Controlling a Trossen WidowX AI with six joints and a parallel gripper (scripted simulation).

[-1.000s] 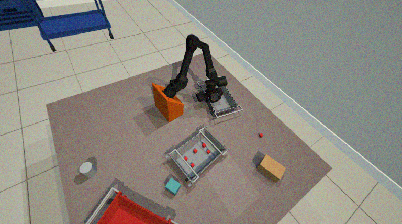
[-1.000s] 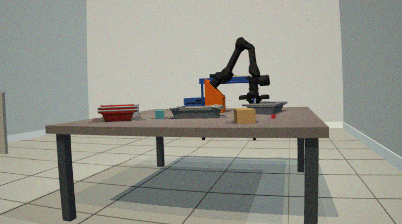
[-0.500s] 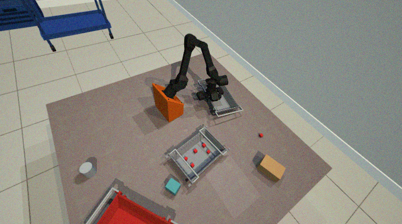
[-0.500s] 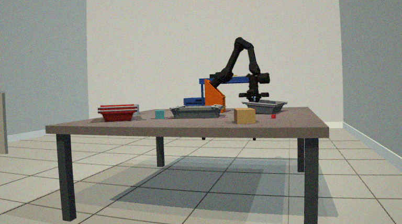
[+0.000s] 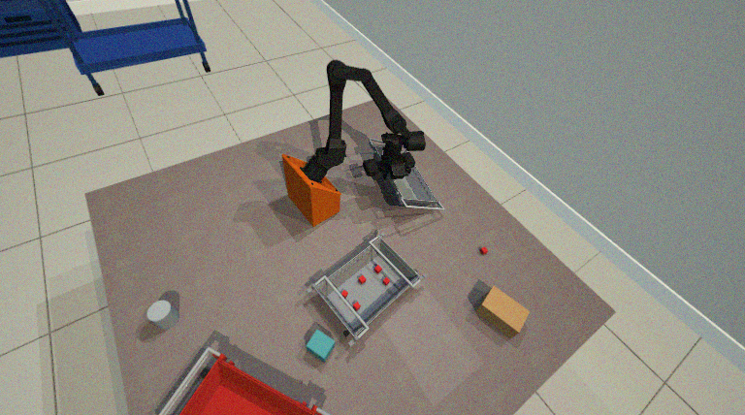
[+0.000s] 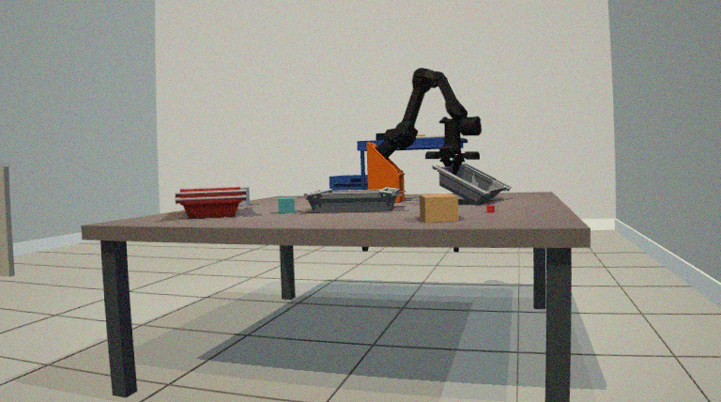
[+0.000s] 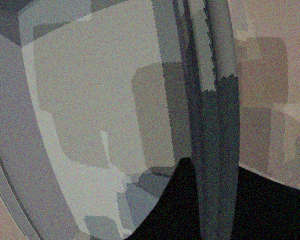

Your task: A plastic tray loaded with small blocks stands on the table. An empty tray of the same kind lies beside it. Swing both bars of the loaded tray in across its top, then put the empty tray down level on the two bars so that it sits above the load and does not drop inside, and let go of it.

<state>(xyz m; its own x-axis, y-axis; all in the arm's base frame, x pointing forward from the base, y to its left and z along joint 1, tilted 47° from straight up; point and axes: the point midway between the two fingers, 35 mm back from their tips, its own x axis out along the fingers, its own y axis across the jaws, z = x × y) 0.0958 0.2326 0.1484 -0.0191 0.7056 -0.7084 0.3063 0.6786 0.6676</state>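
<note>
The tray lies 30 mm ahead of my gripper tip, 80 mm to the left of it and 10 mm below it. From my gripper tip the other things lie so: teal cube: 320 mm ahead, 510 mm to the right, 60 mm below; then tan box: 580 mm ahead, 20 mm to the right, 50 mm below; then grey cylinder: 10 mm behind, 800 mm to the right, 40 mm below.
</note>
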